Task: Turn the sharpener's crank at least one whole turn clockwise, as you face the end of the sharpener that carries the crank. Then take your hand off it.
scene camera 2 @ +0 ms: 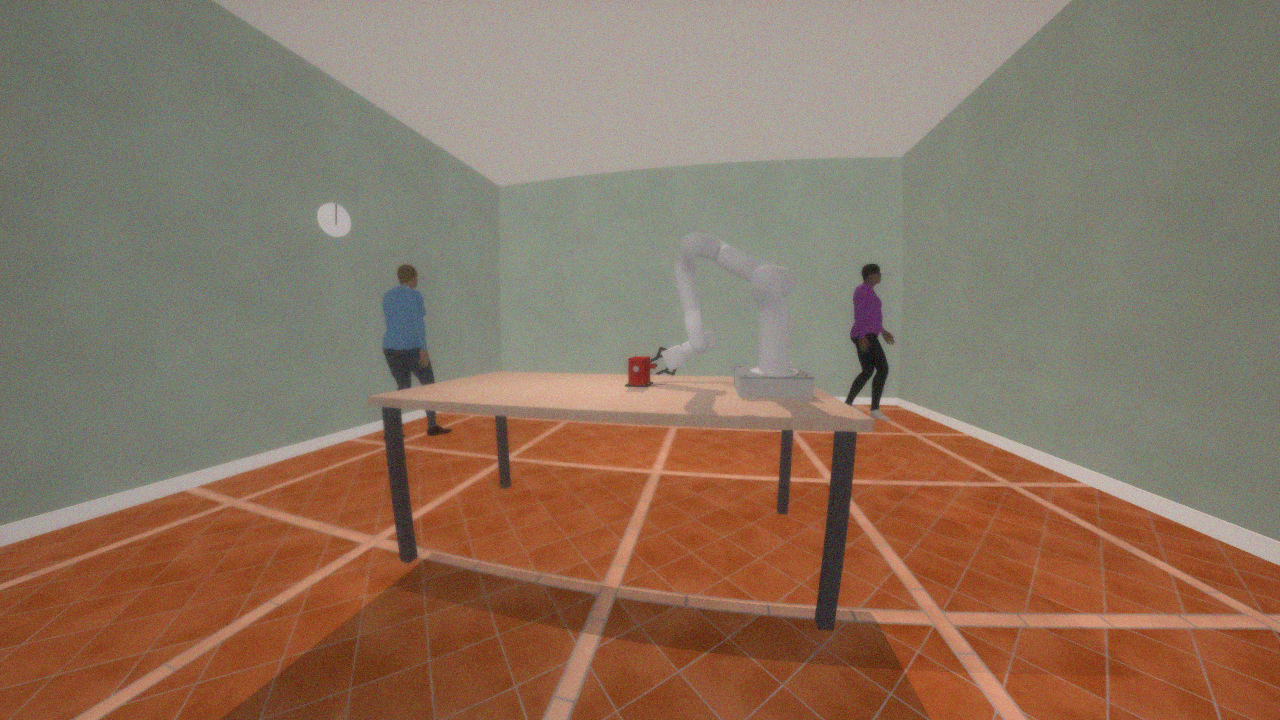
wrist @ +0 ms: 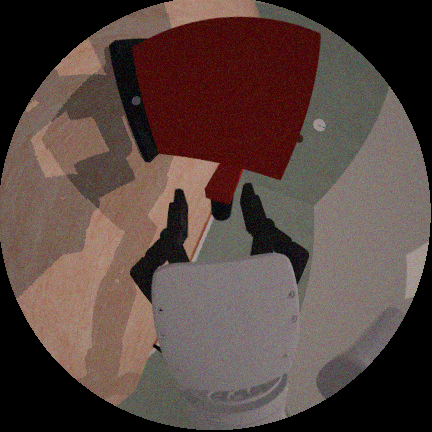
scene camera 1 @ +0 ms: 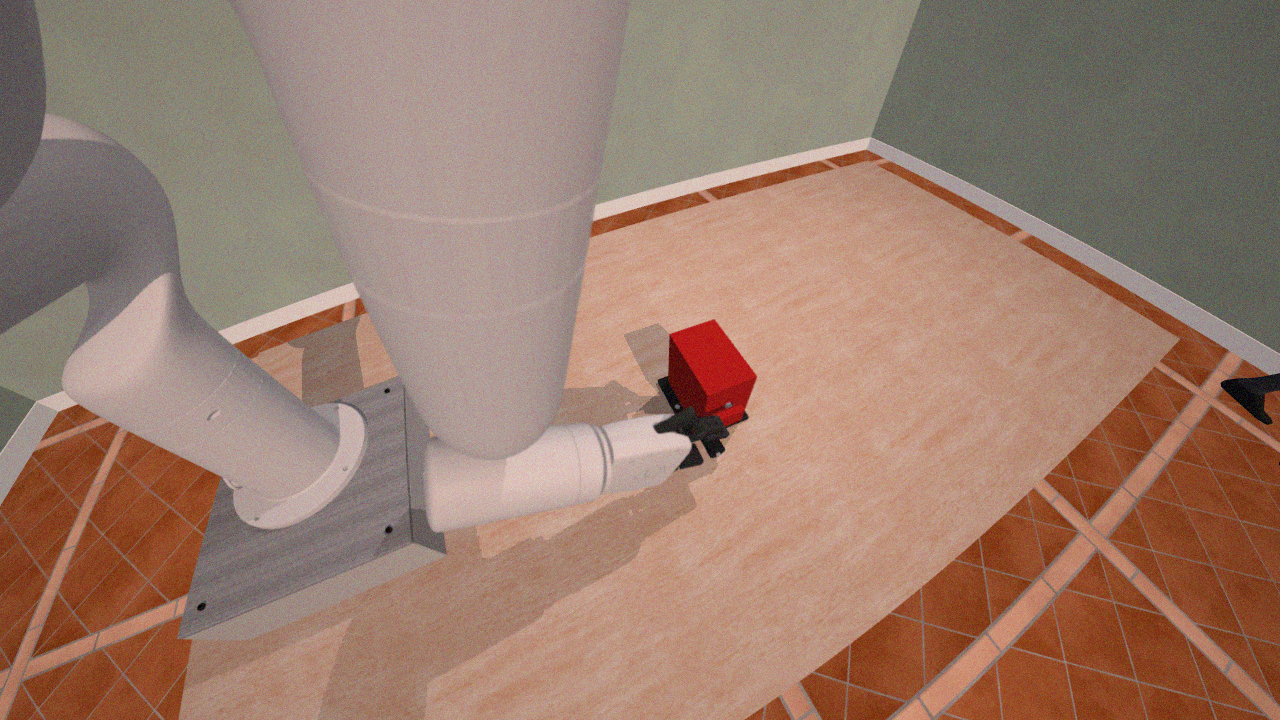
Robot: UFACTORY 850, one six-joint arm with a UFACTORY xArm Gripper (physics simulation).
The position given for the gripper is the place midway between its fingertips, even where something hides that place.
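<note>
The gripper (scene camera 1: 710, 440) appears also at (wrist: 213, 193). With it in the scene is a red sharpener (scene camera 1: 706, 371), which can be seen at (scene camera 2: 638, 367) and at (wrist: 234, 90) too.
</note>
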